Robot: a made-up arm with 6 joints.
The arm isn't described. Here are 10 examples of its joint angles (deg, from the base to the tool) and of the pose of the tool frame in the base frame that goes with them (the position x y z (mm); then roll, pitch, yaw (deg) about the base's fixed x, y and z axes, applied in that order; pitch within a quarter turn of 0, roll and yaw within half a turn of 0).
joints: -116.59 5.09 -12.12 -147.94 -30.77 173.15
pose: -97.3 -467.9 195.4 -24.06 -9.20 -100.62
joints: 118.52 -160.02 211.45 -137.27 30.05 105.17
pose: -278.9 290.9 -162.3 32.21 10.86 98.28
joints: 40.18 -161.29 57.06 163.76 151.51 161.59
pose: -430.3 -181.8 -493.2 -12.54 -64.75 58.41
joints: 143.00 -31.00 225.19 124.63 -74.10 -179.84
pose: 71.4 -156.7 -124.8 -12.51 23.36 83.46
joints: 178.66 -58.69 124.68 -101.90 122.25 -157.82
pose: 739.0 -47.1 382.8 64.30 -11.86 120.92
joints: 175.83 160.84 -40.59 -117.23 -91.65 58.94
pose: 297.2 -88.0 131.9 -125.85 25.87 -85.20
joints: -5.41 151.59 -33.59 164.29 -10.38 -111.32
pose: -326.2 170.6 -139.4 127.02 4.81 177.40
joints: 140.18 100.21 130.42 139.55 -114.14 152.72
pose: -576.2 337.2 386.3 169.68 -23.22 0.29
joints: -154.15 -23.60 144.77 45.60 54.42 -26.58
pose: 504.2 356.6 382.7 155.38 26.11 -14.47
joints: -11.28 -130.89 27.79 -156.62 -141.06 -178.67
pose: -611.2 257.2 150.6 38.93 55.11 14.57
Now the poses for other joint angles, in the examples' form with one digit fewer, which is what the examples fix.
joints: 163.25 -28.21 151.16 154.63 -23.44 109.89
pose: 556 -304 320 -82.7 20.4 -6.3
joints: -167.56 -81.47 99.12 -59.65 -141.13 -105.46
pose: 740 238 280 39.6 -19.0 -132.6
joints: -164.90 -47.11 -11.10 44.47 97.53 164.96
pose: -135 70 681 55.8 -29.7 -38.0
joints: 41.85 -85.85 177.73 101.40 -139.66 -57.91
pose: -174 -117 -355 -131.5 -48.0 -29.6
